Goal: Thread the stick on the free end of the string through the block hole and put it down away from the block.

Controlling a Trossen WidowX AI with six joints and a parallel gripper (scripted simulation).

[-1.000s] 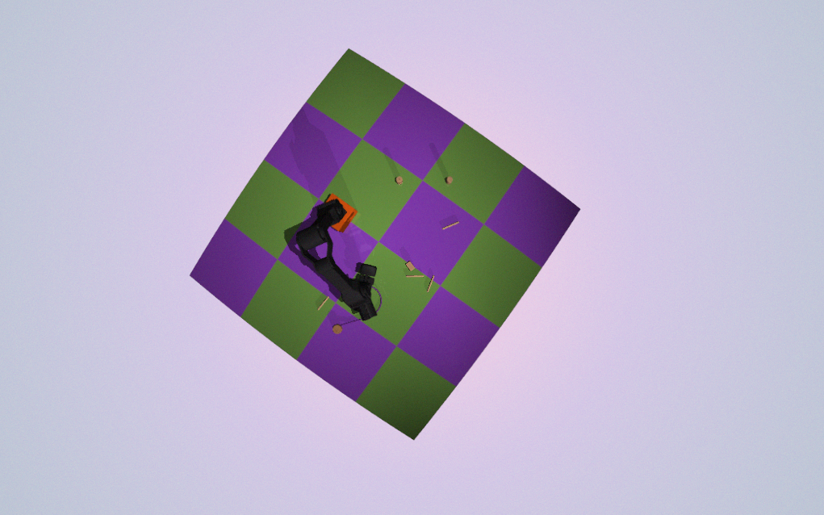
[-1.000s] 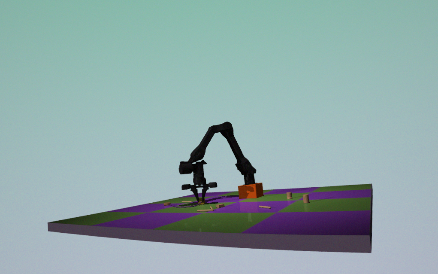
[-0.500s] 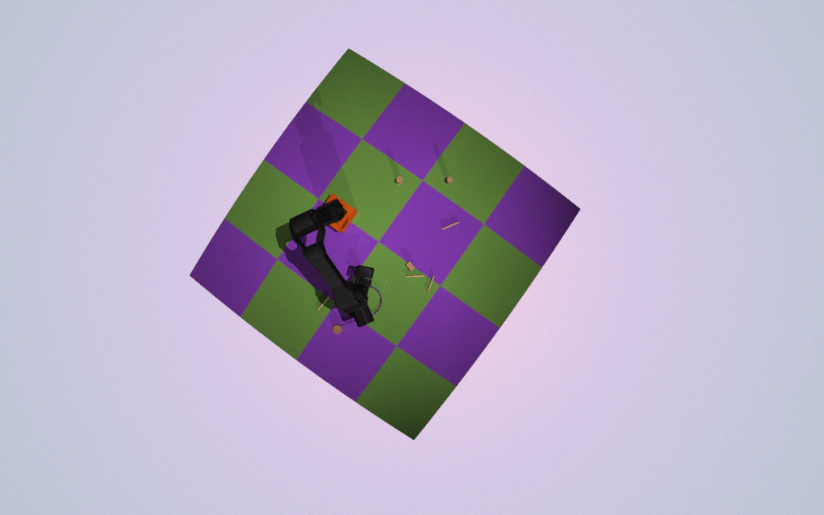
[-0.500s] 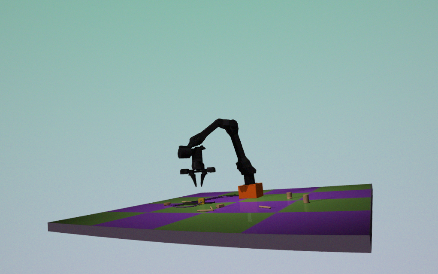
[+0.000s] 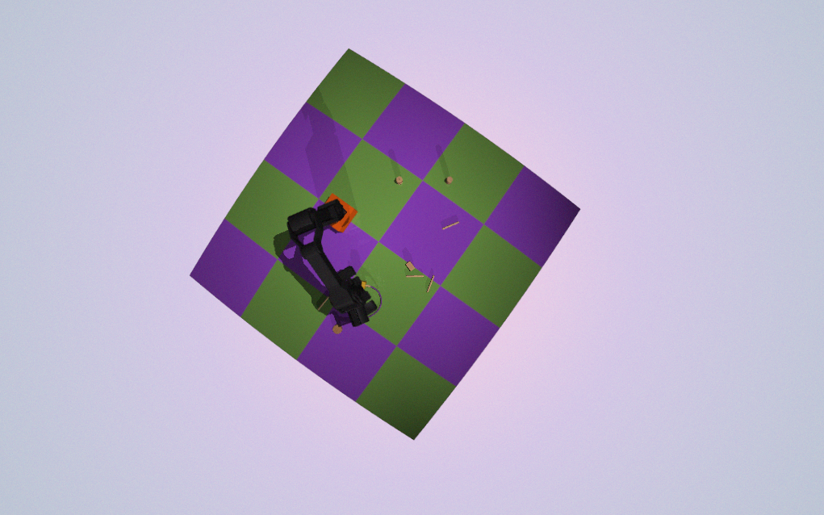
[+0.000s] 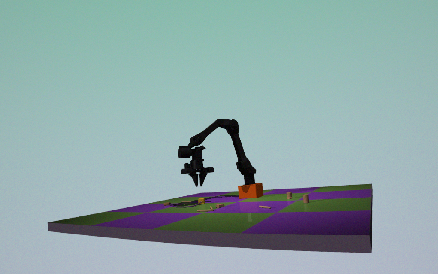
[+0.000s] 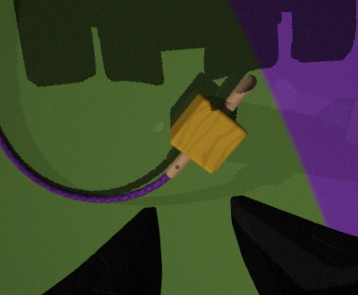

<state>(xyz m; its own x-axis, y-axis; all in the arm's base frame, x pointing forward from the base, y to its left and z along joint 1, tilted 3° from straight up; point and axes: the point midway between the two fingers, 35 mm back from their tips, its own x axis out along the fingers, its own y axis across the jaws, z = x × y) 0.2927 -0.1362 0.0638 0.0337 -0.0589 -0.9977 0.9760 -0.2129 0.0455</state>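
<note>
The thin wooden stick is 1 cm behind my gripper tip and 8 cm below it. Also, from my gripper tip: round wooden button: 4 cm ahead, 22 cm to the right, 9 cm below; small wooden piece: 7 cm ahead, 20 cm to the left, 9 cm below.
</note>
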